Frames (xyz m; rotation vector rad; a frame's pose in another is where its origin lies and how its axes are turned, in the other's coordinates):
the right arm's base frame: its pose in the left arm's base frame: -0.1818 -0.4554 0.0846 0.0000 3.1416 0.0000
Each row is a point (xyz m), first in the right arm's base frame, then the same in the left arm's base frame.
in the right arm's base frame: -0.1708 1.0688 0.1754
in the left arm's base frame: -0.0110 0.6134 -0.0908
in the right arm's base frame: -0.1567 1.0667 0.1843
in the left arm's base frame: -0.0251 0.6113 -0.0997
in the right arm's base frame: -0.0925 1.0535 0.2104
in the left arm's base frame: -0.0893 0.5981 -0.1258
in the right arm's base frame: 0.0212 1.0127 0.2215
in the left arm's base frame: -0.2030 0.5573 -0.1369
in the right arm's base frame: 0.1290 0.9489 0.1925
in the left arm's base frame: -0.3108 0.4935 -0.1079
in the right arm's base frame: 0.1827 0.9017 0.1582
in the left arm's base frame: -0.3645 0.4463 -0.0736
